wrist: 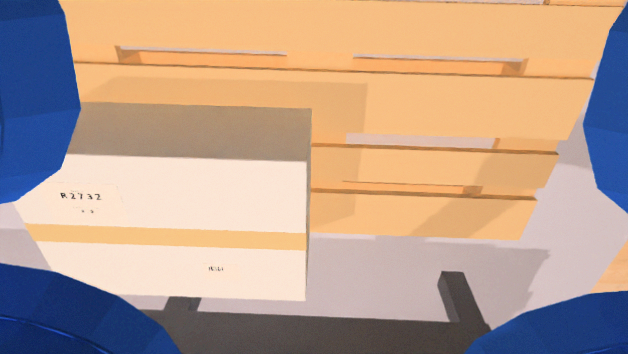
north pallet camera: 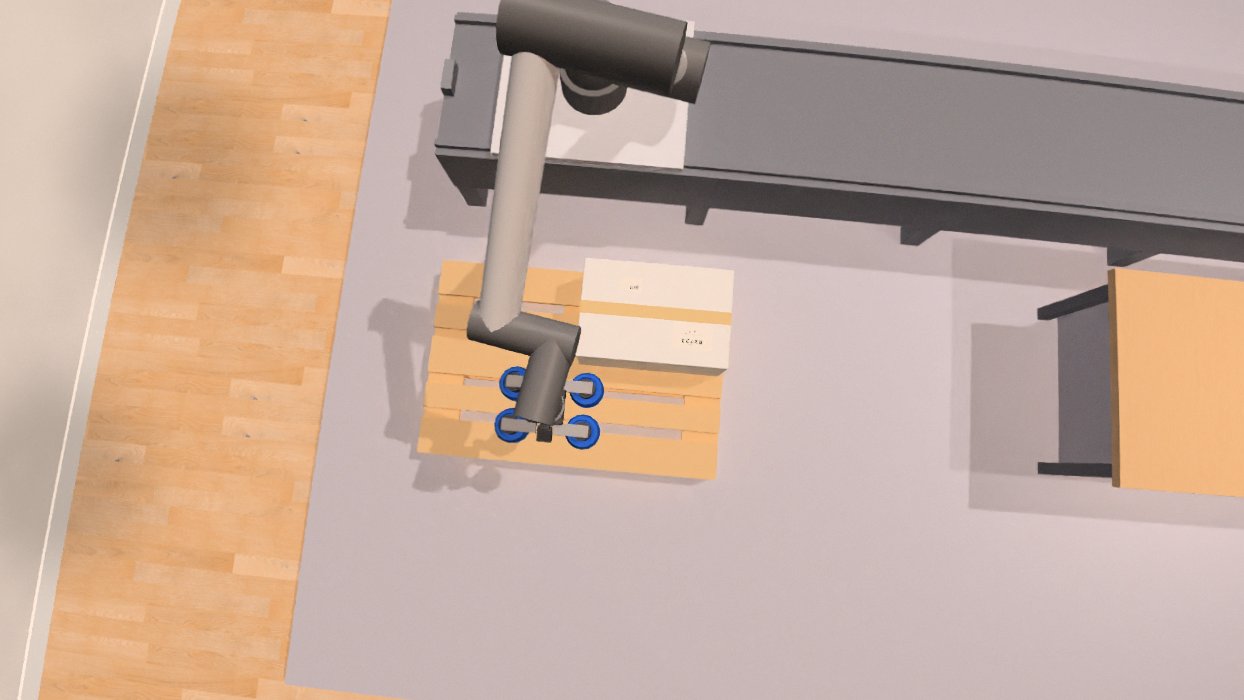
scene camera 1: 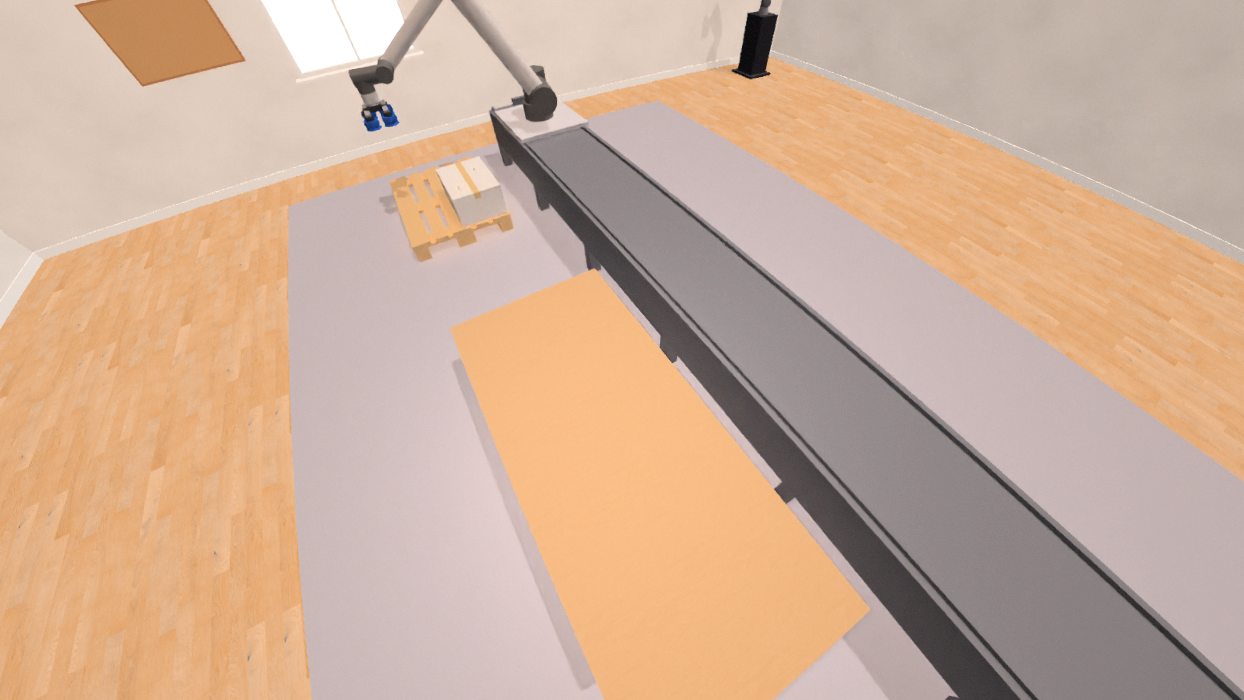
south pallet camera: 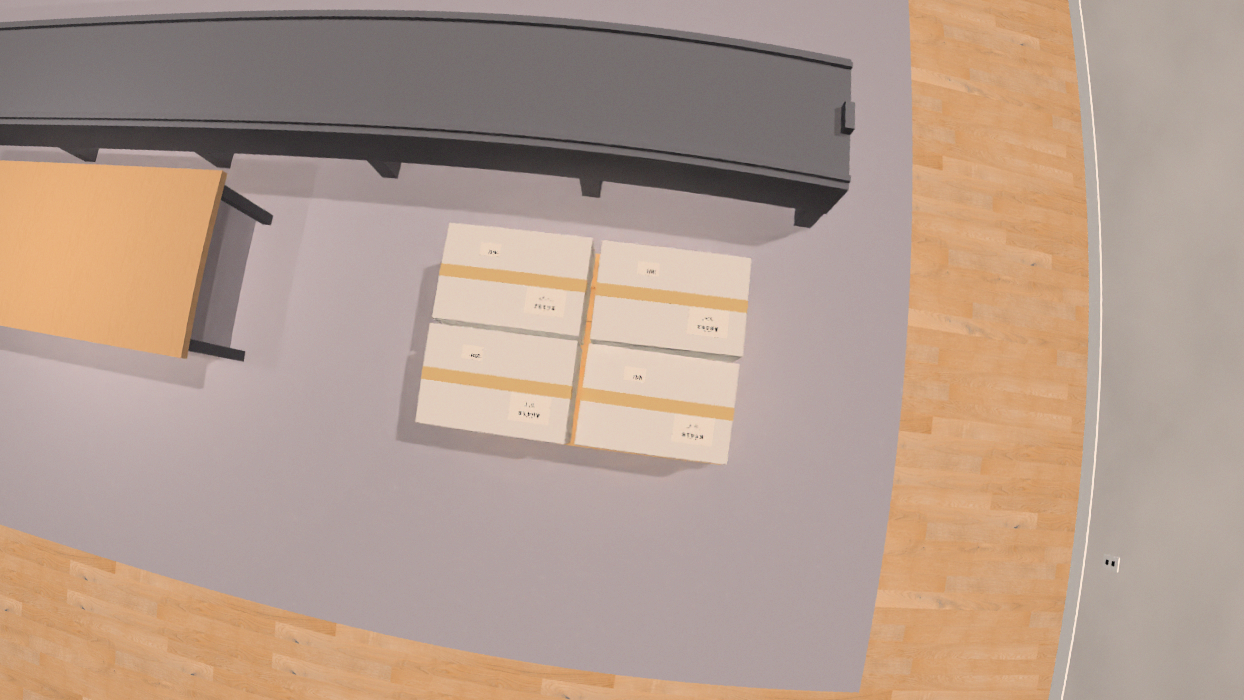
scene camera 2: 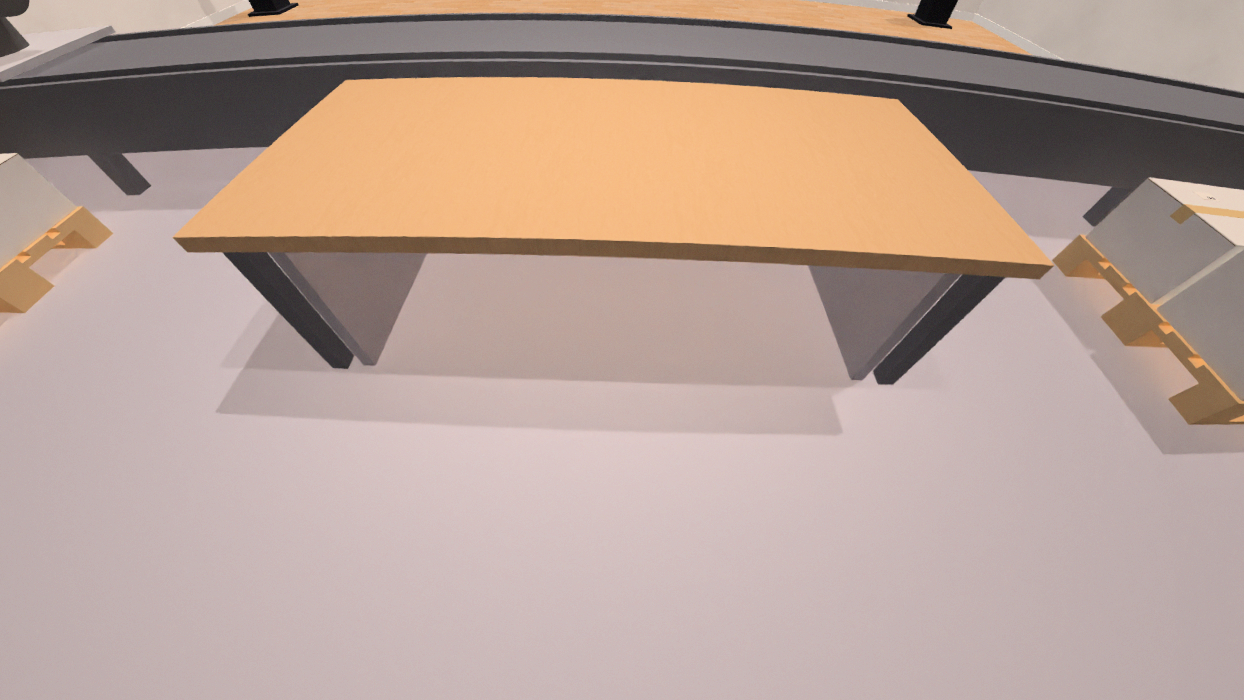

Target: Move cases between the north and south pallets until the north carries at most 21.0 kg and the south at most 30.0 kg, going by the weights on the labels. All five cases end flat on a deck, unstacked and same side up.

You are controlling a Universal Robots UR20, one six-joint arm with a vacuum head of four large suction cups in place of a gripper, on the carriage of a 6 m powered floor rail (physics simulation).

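Where they show: hand at its tool point: (wrist: pixel 322 250) (scene camera 1: pixel 381 121); arm's base at its link origin: (north pallet camera: pixel 594 84) (scene camera 1: pixel 539 116).
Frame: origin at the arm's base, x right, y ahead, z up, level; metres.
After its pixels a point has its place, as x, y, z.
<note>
My suction head (scene camera 1: pixel 380 116) @(0.005, 1.213, 0.254) (north pallet camera: pixel 548 407) @(0.005, 1.213, 0.254), four blue cups, hangs in the air over the north pallet (scene camera 1: pixel 417 228) @(-0.370, 1.312, -0.426) (north pallet camera: pixel 574 448) @(-0.033, 1.326, -0.427) (wrist: pixel 430 107) @(0.255, 0.999, -0.426) with nothing on its cups. A white case (scene camera 1: pixel 472 187) @(-0.497, 0.802, -0.178) (north pallet camera: pixel 656 289) @(-0.297, 0.710, -0.177) (wrist: pixel 175 195) @(-0.263, 0.905, -0.178) with a tan tape band lies flat on that pallet, on its rail side. Its label reads R2732 in the wrist view; the weight is too small to read. Four white cases (south pallet camera: pixel 514 256) @(-5.096, 0.720, -0.149) (south pallet camera: pixel 674 276) @(-5.702, 0.723, -0.139) (south pallet camera: pixel 497 348) @(-5.091, 1.076, -0.132) (south pallet camera: pixel 656 383) @(-5.687, 1.122, -0.174) lie flat, unstacked, in two rows on the south pallet (south pallet camera: pixel 584 348) @(-5.388, 1.001, -0.425). Their labels are too small to read.
A wooden table (scene camera 1: pixel 626 470) @(-3.013, 0.915, -0.040) (scene camera 2: pixel 608 165) @(-2.855, 1.034, -0.040) (north pallet camera: pixel 1183 383) @(-2.232, 0.909, -0.040) (south pallet camera: pixel 95 252) @(-3.180, 0.909, -0.040) stands between the two pallets. The dark floor rail (scene camera 1: pixel 782 348) (north pallet camera: pixel 869 130) (south pallet camera: pixel 434 78) runs beside the pallets and table. The white carriage (north pallet camera: pixel 643 143) @(-0.200, 0.216, 0.000) is at its north end.
</note>
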